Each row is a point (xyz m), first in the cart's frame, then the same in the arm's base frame.
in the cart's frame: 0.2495 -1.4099 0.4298
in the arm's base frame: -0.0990 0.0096 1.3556
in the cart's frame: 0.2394 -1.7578 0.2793
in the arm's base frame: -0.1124 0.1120 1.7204
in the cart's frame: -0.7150 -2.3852 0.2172
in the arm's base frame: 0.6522 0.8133 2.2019
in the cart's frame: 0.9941 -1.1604 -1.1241
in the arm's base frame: -1.7347 0.5837 1.5165
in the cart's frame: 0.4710 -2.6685 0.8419
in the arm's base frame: 0.3288 -0.4765 2.5319
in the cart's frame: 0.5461 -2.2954 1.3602
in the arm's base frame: 0.5430 -0.8833 2.0824
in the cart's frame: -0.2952 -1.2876 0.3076
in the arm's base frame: 0.1641 0.4857 1.1804
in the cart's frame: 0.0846 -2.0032 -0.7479
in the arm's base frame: -0.6501 0.9378 2.1307
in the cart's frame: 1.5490 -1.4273 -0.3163
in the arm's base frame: -1.5016 -0.3870 1.7037
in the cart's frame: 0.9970 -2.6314 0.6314
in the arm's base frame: -0.1868 -0.7001 2.6126
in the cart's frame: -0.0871 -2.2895 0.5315
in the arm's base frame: 0.4115 0.1496 2.1412
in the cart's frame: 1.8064 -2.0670 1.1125
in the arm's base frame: -0.5499 -1.5956 2.0917
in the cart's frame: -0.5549 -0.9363 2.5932
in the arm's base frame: 1.8235 -0.9292 0.3683
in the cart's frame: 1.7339 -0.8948 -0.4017
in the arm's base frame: -1.8138 -0.4416 1.2298
